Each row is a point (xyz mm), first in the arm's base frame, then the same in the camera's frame.
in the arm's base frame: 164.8 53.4 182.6
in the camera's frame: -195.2 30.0 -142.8
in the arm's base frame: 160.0 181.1 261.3
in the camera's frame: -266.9 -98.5 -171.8
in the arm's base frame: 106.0 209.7 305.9
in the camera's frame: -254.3 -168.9 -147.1
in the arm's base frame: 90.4 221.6 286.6
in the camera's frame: -234.8 -176.3 -165.1
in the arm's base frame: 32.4 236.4 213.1
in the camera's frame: -153.6 -182.6 -213.5
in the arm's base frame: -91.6 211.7 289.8
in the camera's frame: -86.6 -269.4 -114.4
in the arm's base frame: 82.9 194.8 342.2
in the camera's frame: -250.5 -188.5 -106.2
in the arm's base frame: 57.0 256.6 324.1
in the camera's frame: -236.8 -236.5 -154.5
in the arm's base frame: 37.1 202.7 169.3
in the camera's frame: -125.4 -135.7 -222.9
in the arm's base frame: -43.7 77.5 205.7
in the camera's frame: -45.1 -110.5 -94.7
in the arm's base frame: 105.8 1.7 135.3
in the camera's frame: -108.7 56.5 -127.9
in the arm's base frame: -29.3 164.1 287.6
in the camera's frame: -122.9 -201.8 -98.3
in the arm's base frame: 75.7 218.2 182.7
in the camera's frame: -167.8 -132.0 -232.7
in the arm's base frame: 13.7 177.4 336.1
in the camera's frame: -186.6 -211.0 -82.9
